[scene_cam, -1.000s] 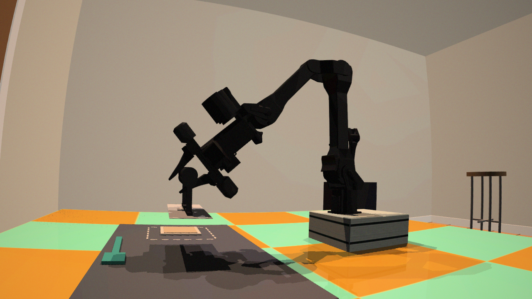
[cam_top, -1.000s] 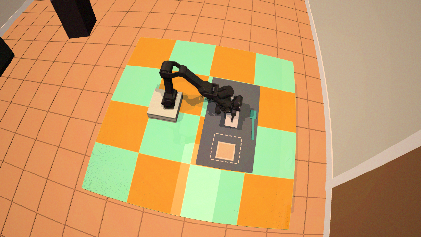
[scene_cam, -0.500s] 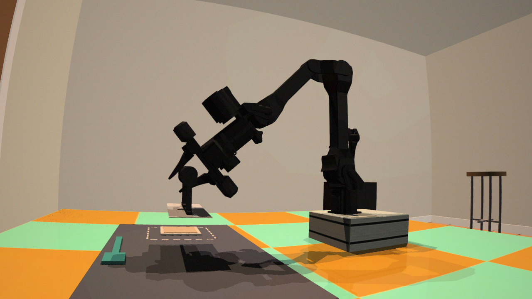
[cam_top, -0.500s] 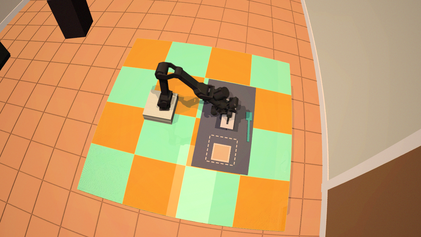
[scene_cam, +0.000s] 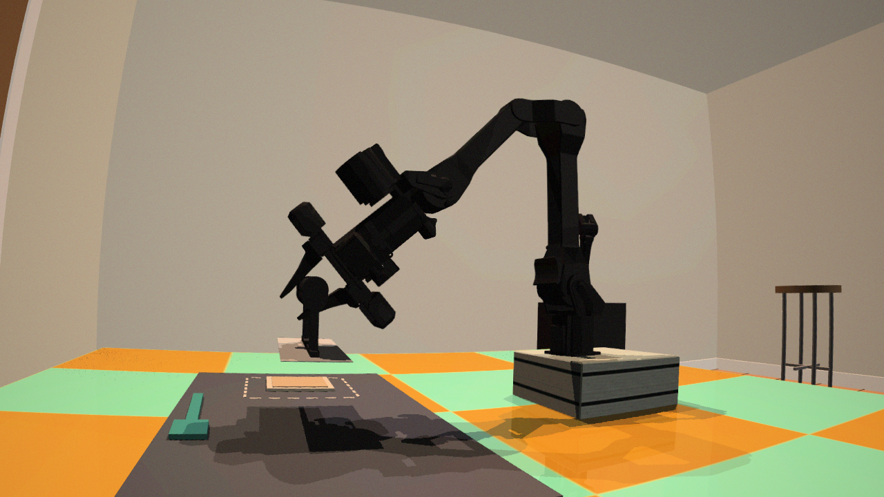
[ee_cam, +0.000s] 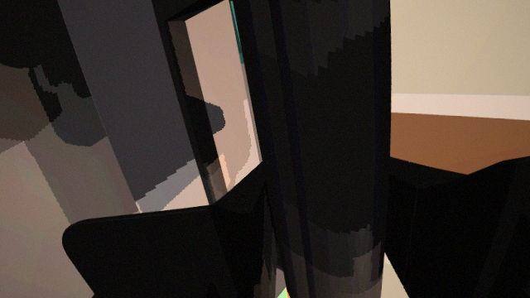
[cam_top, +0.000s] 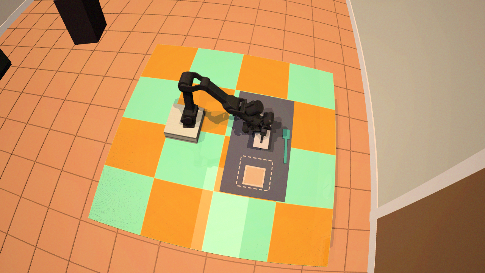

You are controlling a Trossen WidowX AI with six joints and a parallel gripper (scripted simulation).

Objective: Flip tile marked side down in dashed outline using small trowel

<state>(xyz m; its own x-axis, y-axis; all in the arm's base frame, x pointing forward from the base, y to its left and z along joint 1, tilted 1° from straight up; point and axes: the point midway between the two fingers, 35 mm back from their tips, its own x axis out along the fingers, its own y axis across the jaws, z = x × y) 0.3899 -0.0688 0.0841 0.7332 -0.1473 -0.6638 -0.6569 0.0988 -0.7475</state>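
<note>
Right now my gripper tip is 3 cm past the small trowel and 1 cm above it. From my gripper tip the other things lie so: pale tile: 20 cm to the right, 13 cm below, 7 cm behind; then grey mat: 16 cm below, 2 cm behind; then green trowel-like tool: 13 cm below, 12 cm ahead.
</note>
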